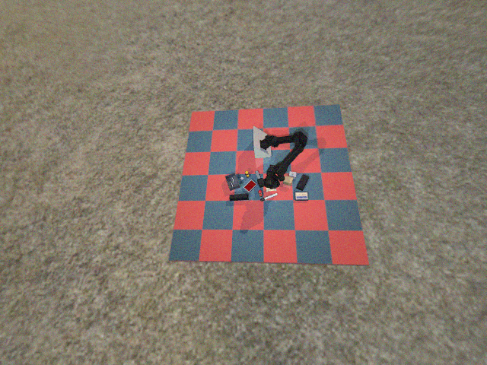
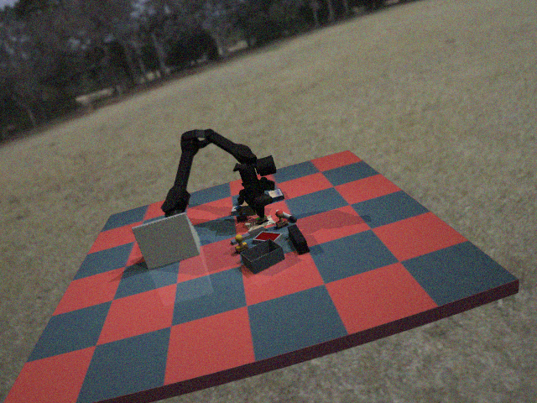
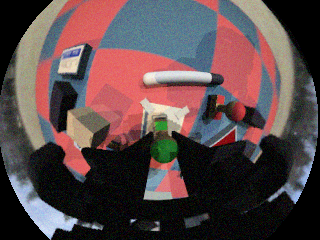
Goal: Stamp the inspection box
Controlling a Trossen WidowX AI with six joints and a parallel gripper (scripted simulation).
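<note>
The card lies 1 cm behind my gripper tip and 3 cm below it. From my gripper tip the other things lie so: cardboard box: 2 cm behind, 13 cm to the left; then red-knobbed stamp: 6 cm ahead, 8 cm to the right, 1 cm below; then white pen: 9 cm ahead, 4 cm to the right, 2 cm below.
</note>
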